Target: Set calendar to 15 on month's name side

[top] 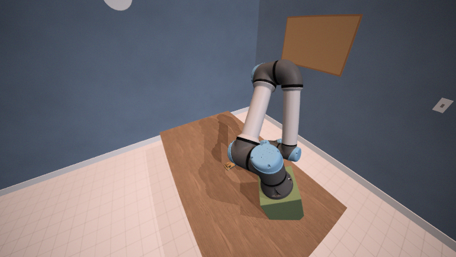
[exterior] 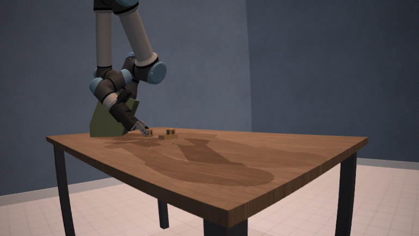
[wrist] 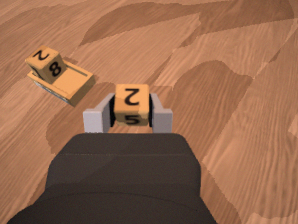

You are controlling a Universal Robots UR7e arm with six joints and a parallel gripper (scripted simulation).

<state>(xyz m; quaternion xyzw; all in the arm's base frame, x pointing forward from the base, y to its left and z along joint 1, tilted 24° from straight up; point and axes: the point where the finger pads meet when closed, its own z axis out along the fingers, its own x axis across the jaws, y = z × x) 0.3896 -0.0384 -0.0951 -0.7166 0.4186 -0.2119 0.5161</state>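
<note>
The wooden tray lies 110 mm to the left of my hand and 30 mm below it. Also, from my hand: wooden cube 10 mm below, 10 mm ahead.
</note>
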